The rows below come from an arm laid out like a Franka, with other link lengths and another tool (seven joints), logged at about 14 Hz.
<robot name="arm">
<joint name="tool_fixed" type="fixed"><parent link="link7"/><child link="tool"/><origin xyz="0.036 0.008 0.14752" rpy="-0.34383 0 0.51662"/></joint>
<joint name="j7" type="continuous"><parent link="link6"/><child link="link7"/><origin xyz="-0.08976 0 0" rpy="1.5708 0 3.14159"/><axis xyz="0 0 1"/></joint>
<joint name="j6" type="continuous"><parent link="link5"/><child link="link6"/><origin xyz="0 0 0" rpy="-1.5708 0 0"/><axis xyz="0 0 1"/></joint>
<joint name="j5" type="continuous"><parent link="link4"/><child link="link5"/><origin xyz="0.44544 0.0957 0" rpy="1.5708 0 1.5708"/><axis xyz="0 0 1"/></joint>
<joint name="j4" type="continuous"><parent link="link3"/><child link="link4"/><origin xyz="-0.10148 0 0" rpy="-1.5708 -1.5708 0"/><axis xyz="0 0 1"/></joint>
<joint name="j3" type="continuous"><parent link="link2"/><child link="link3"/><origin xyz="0 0.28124 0" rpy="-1.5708 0 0"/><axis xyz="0 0 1"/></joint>
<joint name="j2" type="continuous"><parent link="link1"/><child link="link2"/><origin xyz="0 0 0" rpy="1.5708 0 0"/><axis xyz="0 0 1"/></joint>
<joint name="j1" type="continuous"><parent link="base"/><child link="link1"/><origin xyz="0 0 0.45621" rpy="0 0 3.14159"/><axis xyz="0 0 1"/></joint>
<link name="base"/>
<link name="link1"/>
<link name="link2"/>
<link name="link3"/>
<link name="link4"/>
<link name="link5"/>
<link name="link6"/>
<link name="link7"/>
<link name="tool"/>
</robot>
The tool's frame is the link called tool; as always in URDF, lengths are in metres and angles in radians. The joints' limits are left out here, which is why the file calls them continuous.
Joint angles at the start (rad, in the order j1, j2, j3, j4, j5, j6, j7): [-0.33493, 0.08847, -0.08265, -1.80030, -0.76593, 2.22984, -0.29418]
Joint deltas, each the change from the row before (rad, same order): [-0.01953, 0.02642, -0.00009, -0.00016, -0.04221, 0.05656, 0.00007]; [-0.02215, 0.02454, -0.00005, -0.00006, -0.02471, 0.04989, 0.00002]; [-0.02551, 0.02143, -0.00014, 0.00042, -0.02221, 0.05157, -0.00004]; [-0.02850, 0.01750, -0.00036, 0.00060, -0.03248, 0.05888, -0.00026]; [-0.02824, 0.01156, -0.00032, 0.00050, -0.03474, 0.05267, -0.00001]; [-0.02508, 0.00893, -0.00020, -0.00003, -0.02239, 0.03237, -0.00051]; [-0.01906, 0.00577, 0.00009, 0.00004, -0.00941, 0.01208, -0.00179]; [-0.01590, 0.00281, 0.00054, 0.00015, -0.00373, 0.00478, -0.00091]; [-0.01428, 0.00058, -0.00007, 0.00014, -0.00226, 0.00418, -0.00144]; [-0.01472, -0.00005, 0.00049, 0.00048, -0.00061, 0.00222, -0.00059]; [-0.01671, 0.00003, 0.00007, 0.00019, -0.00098, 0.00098, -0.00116]
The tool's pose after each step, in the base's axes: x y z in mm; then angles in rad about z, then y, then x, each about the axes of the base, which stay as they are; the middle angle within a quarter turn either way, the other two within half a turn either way. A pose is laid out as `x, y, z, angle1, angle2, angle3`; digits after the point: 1 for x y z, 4 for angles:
679.8, -336.4, 578.8, 0.3299, 0.0613, 2.0409
680.9, -348.1, 566.2, 0.3230, 0.0813, 2.0263
680.1, -361.4, 556.1, 0.3217, 0.1016, 2.0133
677.9, -375.5, 549.6, 0.3208, 0.1297, 1.9914
673.9, -389.2, 546.5, 0.3203, 0.1555, 1.9670
668.2, -402.5, 542.8, 0.3194, 0.1640, 1.9529
662.2, -413.8, 539.4, 0.3184, 0.1584, 1.9479
656.5, -423.4, 537.7, 0.3204, 0.1488, 1.9458
650.9, -432.3, 537.7, 0.3239, 0.1401, 1.9433
645.0, -441.3, 538.3, 0.3294, 0.1294, 1.9417
637.7, -451.8, 538.4, 0.3342, 0.1155, 1.9400

